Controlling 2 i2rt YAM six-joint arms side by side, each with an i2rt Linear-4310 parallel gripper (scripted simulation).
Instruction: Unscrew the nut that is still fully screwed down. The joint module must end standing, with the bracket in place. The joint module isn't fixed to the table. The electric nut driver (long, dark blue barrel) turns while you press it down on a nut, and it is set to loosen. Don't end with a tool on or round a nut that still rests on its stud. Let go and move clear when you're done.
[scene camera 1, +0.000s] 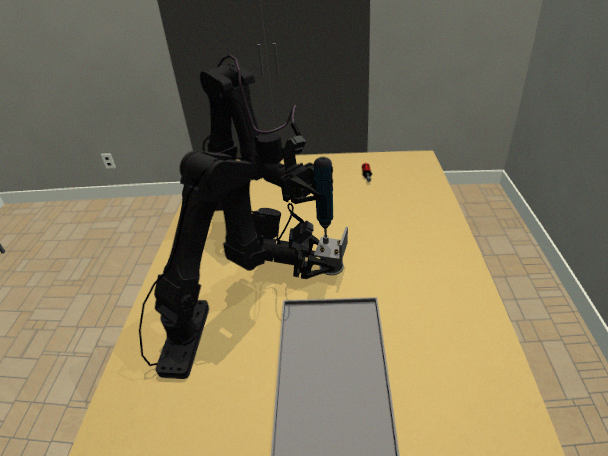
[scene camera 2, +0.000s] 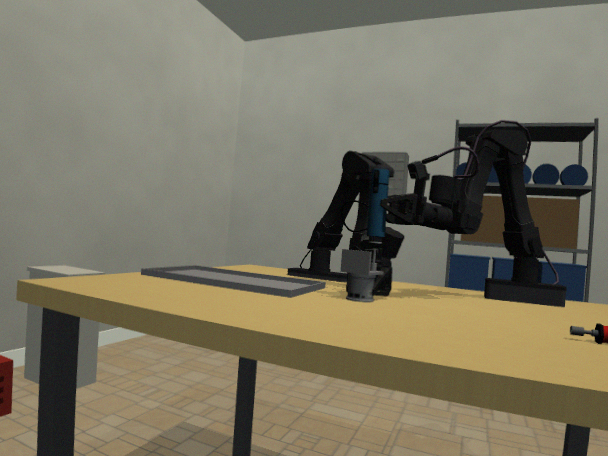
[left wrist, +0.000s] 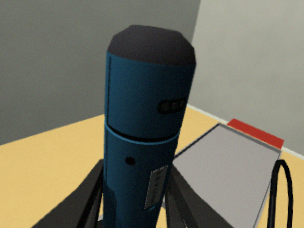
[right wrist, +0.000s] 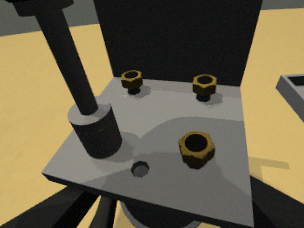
Note:
I see my left gripper, my right gripper, an electric nut driver, a bracket and a grey tray.
My left gripper also shows in scene camera 1 and in the left wrist view. My right gripper also shows in the right wrist view.

